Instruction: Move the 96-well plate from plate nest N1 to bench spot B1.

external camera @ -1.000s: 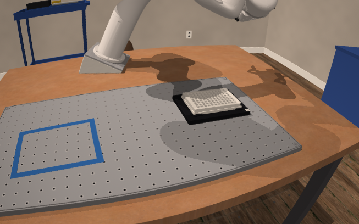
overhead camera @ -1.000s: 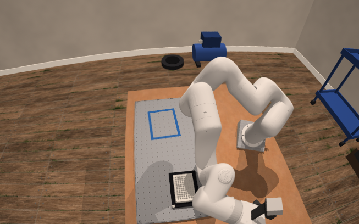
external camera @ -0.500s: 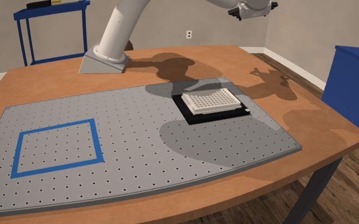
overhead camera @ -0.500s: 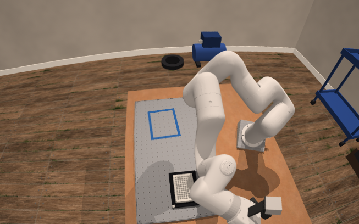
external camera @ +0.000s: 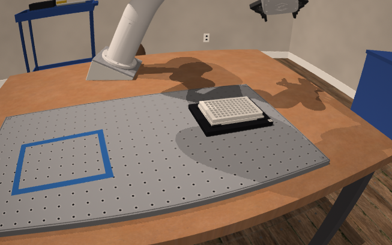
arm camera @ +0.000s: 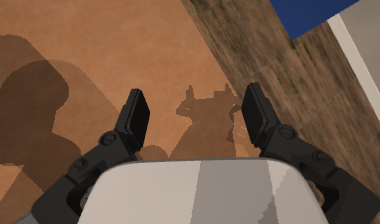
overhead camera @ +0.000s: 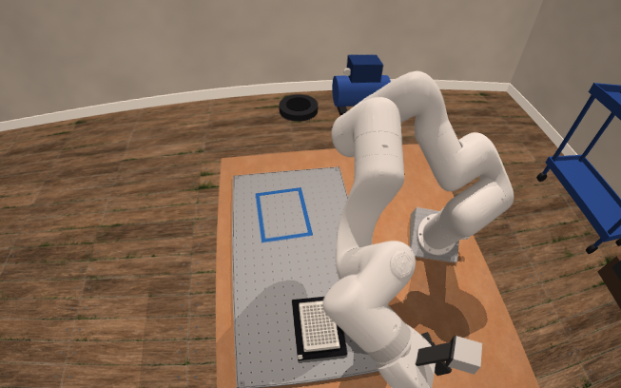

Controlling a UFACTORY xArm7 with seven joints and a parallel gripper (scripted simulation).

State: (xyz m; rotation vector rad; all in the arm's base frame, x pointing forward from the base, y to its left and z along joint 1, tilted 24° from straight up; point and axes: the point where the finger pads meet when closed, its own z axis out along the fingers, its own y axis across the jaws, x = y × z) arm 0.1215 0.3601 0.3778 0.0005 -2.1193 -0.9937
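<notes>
The white 96-well plate lies 210 mm ahead of my hand, 200 mm to the right of it and 200 mm below it. Also, from my hand: black plate nest: 220 mm below, 210 mm ahead, 200 mm to the right.
</notes>
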